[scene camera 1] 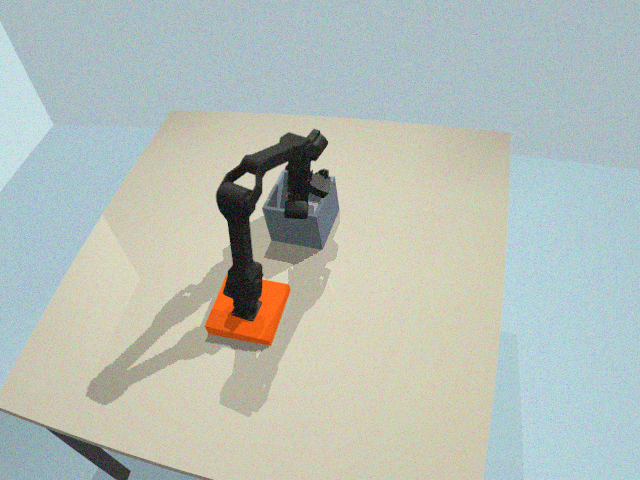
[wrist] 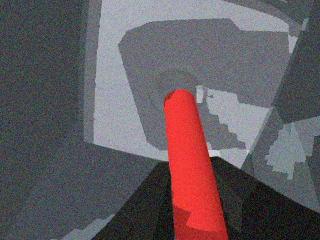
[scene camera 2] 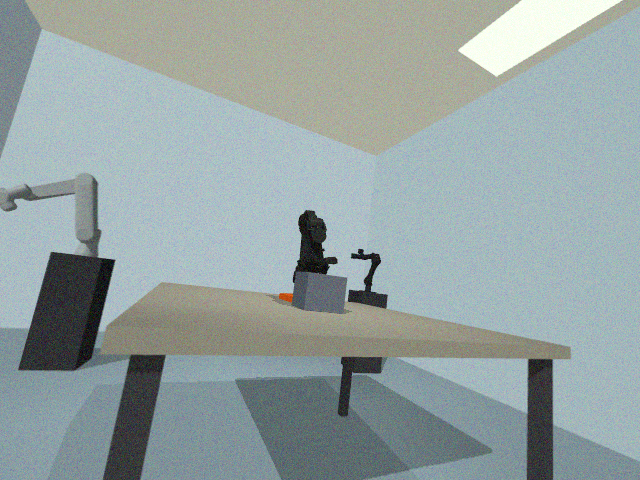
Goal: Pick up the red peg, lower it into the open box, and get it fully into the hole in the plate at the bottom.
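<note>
Gripper visible, wrist view included. Plate visible.
</note>
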